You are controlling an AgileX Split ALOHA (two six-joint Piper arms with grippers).
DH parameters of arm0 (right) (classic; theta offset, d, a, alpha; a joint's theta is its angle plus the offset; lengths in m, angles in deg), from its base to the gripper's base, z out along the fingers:
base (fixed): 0 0 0 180
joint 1: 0 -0.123 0 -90
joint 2: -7.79 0 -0.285 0
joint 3: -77.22 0 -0.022 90
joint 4: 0 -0.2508 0 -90
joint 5: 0 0 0.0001 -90
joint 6: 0 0.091 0 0
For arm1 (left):
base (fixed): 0 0 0 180
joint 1: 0 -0.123 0 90
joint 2: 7.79 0 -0.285 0
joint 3: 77.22 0 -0.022 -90
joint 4: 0 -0.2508 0 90
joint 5: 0 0 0.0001 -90
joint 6: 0 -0.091 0 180
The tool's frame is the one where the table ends.
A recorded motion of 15 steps. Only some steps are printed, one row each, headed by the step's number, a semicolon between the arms.
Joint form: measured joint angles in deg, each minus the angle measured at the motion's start. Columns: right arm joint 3, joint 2, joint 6, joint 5, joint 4, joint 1; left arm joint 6, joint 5, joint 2, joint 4, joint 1, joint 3.
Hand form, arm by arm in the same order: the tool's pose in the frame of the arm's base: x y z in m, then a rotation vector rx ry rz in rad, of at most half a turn. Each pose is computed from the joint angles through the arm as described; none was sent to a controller.
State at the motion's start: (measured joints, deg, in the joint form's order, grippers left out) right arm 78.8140 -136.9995 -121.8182 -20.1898 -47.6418 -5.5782; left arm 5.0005 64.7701 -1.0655 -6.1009 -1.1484 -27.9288
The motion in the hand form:
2: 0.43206 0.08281 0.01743 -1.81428 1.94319 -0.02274; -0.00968 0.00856 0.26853 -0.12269 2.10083 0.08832
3: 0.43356 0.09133 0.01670 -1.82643 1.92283 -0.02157; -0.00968 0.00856 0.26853 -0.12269 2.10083 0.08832
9: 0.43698 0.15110 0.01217 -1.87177 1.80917 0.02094; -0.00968 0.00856 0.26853 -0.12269 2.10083 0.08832
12: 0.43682 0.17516 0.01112 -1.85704 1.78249 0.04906; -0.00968 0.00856 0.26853 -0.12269 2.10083 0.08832
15: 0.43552 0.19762 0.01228 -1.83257 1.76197 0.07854; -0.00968 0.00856 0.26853 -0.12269 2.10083 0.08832
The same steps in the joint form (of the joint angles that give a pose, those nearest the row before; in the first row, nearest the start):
2: 1.10 -0.70 0.00 0.30 -0.80 -2.24; 0.00 0.00 0.00 0.00 0.00 0.00
3: 1.95 -1.20 -0.06 0.35 -0.99 -3.31; 0.00 0.00 0.00 0.00 0.00 0.00
9: 7.33 -4.38 -0.17 0.12 -3.95 -10.45; 0.00 0.00 0.00 0.00 0.00 0.00
12: 9.53 -5.64 -0.17 0.12 -6.62 -13.18; 0.00 0.00 0.00 0.00 0.00 0.00
15: 11.41 -6.50 -0.16 0.17 -9.59 -15.68; 0.00 0.00 0.00 0.00 0.00 0.00

